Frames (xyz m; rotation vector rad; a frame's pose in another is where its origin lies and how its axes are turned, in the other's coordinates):
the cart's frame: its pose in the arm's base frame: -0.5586 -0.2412 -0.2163 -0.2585 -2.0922 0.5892
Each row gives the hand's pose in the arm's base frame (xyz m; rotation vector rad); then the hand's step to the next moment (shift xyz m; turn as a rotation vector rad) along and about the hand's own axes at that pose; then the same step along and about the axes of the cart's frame.
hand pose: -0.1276 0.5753 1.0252 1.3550 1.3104 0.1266
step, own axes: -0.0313 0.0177 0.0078 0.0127 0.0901 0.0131
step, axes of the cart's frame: 0.0102 -0.0336 -0.0109 0.0146 -0.0049 -0.0906
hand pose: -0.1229 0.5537 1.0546 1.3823 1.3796 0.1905
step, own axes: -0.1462 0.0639 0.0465 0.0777 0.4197 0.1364
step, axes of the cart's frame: 0.0181 -0.1607 -0.0381 -0.0049 -0.0301 -0.4471
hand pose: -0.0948 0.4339 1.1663 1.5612 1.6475 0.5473
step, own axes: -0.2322 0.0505 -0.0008 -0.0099 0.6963 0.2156
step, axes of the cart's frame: -0.0255 -0.2361 0.0094 -0.0217 -0.1836 -0.7051
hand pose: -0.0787 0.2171 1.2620 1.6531 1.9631 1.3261
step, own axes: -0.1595 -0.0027 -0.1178 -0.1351 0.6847 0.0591
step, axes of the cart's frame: -0.0548 -0.1716 0.0828 -0.0279 -0.3560 -0.6025
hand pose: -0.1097 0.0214 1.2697 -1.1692 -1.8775 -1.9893
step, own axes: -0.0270 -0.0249 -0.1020 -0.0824 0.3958 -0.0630
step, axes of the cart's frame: -0.0360 -0.0695 0.0750 -0.0258 -0.2849 -0.2925
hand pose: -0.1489 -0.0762 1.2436 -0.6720 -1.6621 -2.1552
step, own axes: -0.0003 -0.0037 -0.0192 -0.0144 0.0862 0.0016
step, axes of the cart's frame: -0.0095 -0.0114 0.0127 0.0043 -0.0518 -0.0703
